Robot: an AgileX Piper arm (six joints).
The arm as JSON. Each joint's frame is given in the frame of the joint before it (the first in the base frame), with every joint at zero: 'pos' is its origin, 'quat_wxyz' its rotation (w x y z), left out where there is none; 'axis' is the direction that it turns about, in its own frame. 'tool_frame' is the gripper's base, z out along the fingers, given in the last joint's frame.
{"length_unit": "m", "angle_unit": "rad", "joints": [
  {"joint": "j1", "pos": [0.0, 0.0, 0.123], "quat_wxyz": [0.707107, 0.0, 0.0, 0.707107], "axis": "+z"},
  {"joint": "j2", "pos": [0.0, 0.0, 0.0], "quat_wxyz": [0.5, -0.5, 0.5, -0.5], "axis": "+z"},
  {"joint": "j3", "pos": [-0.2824, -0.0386, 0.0], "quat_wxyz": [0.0, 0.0, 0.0, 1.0], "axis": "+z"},
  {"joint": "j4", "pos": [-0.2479, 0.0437, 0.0], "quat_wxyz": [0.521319, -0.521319, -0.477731, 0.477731], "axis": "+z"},
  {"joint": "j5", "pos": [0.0, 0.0, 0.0], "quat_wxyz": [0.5, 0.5, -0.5, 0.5], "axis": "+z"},
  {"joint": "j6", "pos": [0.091, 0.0, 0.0], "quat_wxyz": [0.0, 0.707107, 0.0, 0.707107], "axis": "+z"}
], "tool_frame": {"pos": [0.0, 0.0, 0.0], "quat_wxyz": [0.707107, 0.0, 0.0, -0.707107]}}
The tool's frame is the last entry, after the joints.
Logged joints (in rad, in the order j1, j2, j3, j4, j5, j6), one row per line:
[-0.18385 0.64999 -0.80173 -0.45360 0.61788 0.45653]
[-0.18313 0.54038 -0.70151 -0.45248 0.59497 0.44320]
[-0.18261 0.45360 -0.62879 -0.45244 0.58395 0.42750]
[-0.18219 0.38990 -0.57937 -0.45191 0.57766 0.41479]
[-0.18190 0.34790 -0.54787 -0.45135 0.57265 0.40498]
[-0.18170 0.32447 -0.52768 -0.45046 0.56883 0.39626]
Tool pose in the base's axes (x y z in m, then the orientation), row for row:
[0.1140 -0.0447 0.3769 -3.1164 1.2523 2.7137]
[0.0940 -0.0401 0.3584 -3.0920 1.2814 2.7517]
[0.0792 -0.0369 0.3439 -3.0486 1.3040 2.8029]
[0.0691 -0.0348 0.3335 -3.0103 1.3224 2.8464]
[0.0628 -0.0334 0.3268 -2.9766 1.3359 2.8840]
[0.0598 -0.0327 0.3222 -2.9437 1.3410 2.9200]
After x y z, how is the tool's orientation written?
As angles about the fixed x, y, z axes (roll, pitch, yaw), in radians.
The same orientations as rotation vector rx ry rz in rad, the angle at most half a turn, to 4 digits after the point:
[0.4206 1.8544 -0.3154]
[0.3965 1.8293 -0.3158]
[0.3760 1.8099 -0.3224]
[0.3611 1.7933 -0.3278]
[0.3498 1.7808 -0.3320]
[0.3404 1.7763 -0.3360]

